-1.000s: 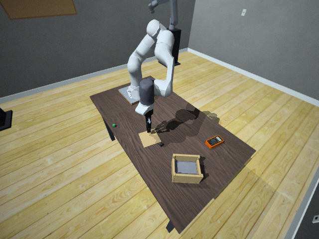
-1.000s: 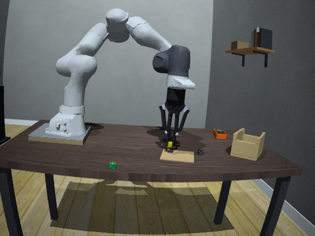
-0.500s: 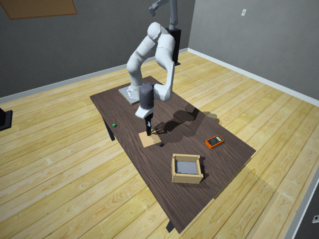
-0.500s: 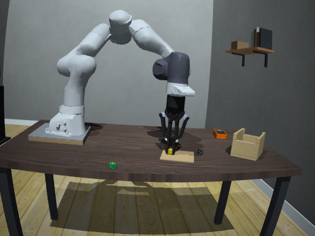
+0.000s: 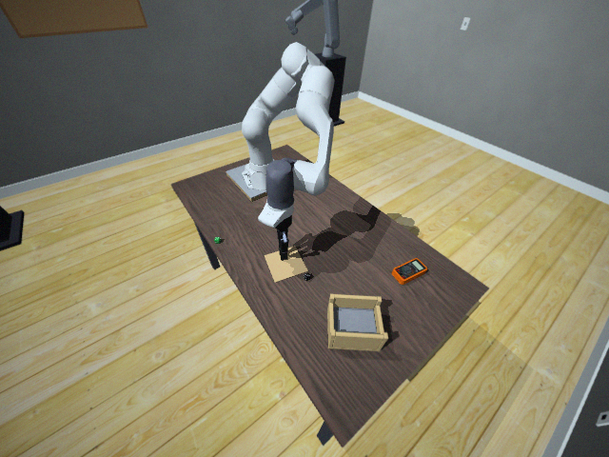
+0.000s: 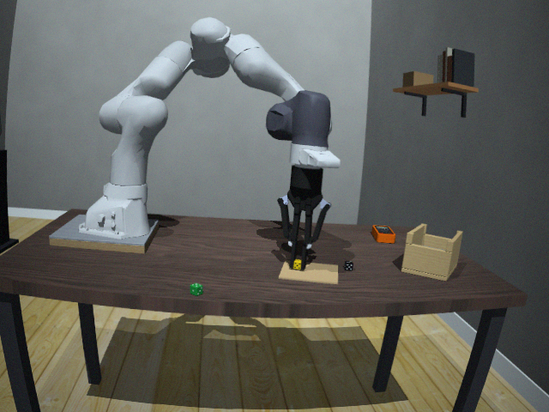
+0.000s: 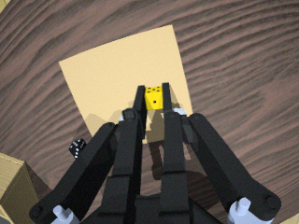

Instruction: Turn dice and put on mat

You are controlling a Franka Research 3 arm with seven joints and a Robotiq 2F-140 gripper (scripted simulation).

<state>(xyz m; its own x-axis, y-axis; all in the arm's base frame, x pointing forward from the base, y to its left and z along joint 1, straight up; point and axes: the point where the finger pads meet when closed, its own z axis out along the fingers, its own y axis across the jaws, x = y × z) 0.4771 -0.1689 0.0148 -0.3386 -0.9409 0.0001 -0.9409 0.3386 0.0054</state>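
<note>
The yellow die lies 30 mm below my hand. The rest, counted from my hand: black die 140 mm ahead, 30 mm to the left, 30 mm below; then tan mat 30 mm ahead, 10 mm to the right, 40 mm below; then green die 230 mm behind, 190 mm to the right, 30 mm below.
</note>
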